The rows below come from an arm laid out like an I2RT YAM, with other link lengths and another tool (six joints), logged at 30 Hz.
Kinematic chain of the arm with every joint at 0, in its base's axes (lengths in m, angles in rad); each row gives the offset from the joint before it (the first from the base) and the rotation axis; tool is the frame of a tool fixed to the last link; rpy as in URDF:
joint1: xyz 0 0 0.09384 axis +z
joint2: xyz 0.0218 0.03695 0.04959 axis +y
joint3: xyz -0.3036 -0.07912 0 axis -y
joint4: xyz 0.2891 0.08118 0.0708 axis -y
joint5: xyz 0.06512 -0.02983 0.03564 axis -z
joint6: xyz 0.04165 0 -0.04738 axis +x
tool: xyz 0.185 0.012 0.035 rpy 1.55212 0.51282 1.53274
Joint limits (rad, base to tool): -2.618..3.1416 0..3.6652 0..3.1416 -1.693..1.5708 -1.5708..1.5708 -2.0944..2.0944
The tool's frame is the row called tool.
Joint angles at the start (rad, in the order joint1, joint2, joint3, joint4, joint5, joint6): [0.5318, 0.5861, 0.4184, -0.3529, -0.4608, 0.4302]
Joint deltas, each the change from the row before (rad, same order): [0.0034, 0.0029, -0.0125, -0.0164, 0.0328, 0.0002]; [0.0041, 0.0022, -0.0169, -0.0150, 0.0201, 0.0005]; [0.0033, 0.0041, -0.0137, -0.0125, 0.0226, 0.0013]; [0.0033, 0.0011, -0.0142, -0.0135, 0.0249, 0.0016]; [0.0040, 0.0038, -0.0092, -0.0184, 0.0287, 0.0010]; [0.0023, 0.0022, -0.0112, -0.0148, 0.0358, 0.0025]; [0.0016, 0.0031, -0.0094, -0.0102, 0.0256, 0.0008]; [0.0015, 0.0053, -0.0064, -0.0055, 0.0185, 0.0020]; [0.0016, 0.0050, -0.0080, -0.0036, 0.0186, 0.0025]
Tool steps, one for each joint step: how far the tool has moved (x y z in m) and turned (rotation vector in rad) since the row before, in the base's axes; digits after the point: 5 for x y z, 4 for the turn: [0.00236, -0.00524, -0.01324, -0.0305, 0.0190, -0.0249]; [-0.00070, -0.00384, -0.01441, -0.0265, 0.0241, -0.0131]; [0.00025, -0.00426, -0.01267, -0.0260, 0.0203, -0.0160]; [0.00004, -0.00504, -0.01234, -0.0268, 0.0182, -0.0177]; [0.00021, -0.00570, -0.01163, -0.0309, 0.0183, -0.0192]; [0.00159, -0.00742, -0.01155, -0.0330, 0.0137, -0.0268]; [0.00072, -0.00560, -0.00918, -0.0259, 0.0110, -0.0182]; [0.00064, -0.00395, -0.00678, -0.0187, 0.0093, -0.0135]; [0.00054, -0.00405, -0.00704, -0.0184, 0.0088, -0.0136]
